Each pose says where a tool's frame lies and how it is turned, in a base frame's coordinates. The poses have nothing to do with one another.
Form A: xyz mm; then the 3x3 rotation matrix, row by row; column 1 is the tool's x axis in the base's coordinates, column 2 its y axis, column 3 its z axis. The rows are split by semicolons.
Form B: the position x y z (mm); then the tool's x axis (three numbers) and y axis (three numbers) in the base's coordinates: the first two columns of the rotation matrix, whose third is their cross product. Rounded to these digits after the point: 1 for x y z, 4 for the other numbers.
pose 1, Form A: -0.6, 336.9, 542.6; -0.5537, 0.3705, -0.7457; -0.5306, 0.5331, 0.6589; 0.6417, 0.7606, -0.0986
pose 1, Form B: -0.6, 336.9, 542.6, -0.5537, -0.5306, 0.6417, 0.3705, 0.5331, 0.7606
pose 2, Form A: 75.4, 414.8, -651.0; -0.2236, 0.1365, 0.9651; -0.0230, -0.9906, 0.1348; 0.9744, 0.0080, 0.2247
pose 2, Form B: 75.4, 414.8, -651.0, -0.2236, -0.0230, 0.9744, 0.1365, -0.9906, 0.0080
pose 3, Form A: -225.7, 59.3, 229.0; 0.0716, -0.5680, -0.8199; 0.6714, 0.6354, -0.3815; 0.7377, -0.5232, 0.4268
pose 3, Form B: -225.7, 59.3, 229.0, 0.0716, 0.6714, 0.7377, -0.5680, 0.6354, -0.5232
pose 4, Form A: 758.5, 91.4, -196.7; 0.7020, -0.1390, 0.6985; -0.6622, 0.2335, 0.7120; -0.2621, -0.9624, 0.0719
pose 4, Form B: 758.5, 91.4, -196.7, 0.7020, -0.6622, -0.2621, -0.1390, 0.2335, -0.9624
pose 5, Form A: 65.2, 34.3, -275.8; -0.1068, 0.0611, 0.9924; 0.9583, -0.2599, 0.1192; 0.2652, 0.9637, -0.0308
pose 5, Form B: 65.2, 34.3, -275.8, -0.1068, 0.9583, 0.2652, 0.0611, -0.2599, 0.9637
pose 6, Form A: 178.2, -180.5, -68.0; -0.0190, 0.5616, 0.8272; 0.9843, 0.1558, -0.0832; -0.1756, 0.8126, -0.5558
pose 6, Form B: 178.2, -180.5, -68.0, -0.0190, 0.9843, -0.1756, 0.5616, 0.1558, 0.8126
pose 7, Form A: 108.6, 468.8, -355.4; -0.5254, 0.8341, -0.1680; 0.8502, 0.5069, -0.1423; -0.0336, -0.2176, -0.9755
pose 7, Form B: 108.6, 468.8, -355.4, -0.5254, 0.8502, -0.0336, 0.8341, 0.5069, -0.2176
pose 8, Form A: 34.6, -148.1, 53.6; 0.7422, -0.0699, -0.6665; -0.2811, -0.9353, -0.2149; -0.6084, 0.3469, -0.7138
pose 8, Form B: 34.6, -148.1, 53.6, 0.7422, -0.2811, -0.6084, -0.0699, -0.9353, 0.3469
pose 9, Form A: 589.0, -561.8, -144.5; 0.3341, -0.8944, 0.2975; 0.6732, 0.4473, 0.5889; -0.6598, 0.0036, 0.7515
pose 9, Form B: 589.0, -561.8, -144.5, 0.3341, 0.6732, -0.6598, -0.8944, 0.4473, 0.0036
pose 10, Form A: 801.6, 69.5, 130.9; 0.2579, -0.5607, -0.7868; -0.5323, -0.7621, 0.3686; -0.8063, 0.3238, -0.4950
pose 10, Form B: 801.6, 69.5, 130.9, 0.2579, -0.5323, -0.8063, -0.5607, -0.7621, 0.3238
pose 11, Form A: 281.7, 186.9, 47.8; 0.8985, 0.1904, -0.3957; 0.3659, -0.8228, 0.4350; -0.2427, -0.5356, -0.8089
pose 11, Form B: 281.7, 186.9, 47.8, 0.8985, 0.3659, -0.2427, 0.1904, -0.8228, -0.5356
